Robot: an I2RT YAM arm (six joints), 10 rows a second.
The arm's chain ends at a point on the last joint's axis. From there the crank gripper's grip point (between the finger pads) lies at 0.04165 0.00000 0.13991 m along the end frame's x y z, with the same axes.
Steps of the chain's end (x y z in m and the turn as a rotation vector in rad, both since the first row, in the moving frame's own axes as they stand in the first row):
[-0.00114, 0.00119, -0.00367, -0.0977, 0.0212, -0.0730]
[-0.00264, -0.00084, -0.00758, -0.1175, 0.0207, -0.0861]
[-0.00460, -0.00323, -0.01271, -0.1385, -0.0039, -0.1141]
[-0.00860, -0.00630, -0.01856, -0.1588, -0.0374, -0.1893]
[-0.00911, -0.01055, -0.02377, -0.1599, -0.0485, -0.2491]
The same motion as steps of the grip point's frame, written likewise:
[0.00220, 0.01164, -0.00510, -0.0977, 0.0212, -0.0730]
[0.00079, 0.01179, -0.00922, -0.1175, 0.0207, -0.0861]
[-0.00431, 0.01136, -0.01356, -0.1385, -0.0039, -0.1141]
[-0.01246, 0.00850, -0.01825, -0.1588, -0.0374, -0.1893]
[-0.01436, 0.00227, -0.02290, -0.1599, -0.0485, -0.2491]

